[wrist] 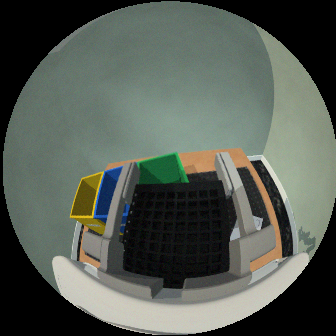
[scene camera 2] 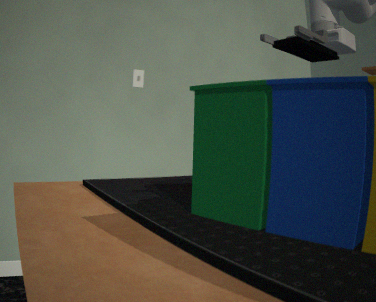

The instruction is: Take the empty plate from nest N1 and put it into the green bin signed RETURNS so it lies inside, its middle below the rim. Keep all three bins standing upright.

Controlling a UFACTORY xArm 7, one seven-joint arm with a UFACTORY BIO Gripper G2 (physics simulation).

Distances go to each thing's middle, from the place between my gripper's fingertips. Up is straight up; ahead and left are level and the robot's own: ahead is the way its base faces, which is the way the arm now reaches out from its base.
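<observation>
The yellow bin (wrist: 82,209) is 60 mm ahead of my hand, 310 mm to the left of it and 220 mm below it. I see that the blue bin (scene camera 2: 315,185) lies 80 mm ahead of my hand, 180 mm to the left of it and 220 mm below it, while the green bin (scene camera 2: 232,146) is 100 mm ahead of my hand, 50 mm to the left of it and 220 mm below it. As for the plate (scene camera 2: 312,51), my hand is 10 mm above it, 10 mm to the right of it and 90 mm past it.
</observation>
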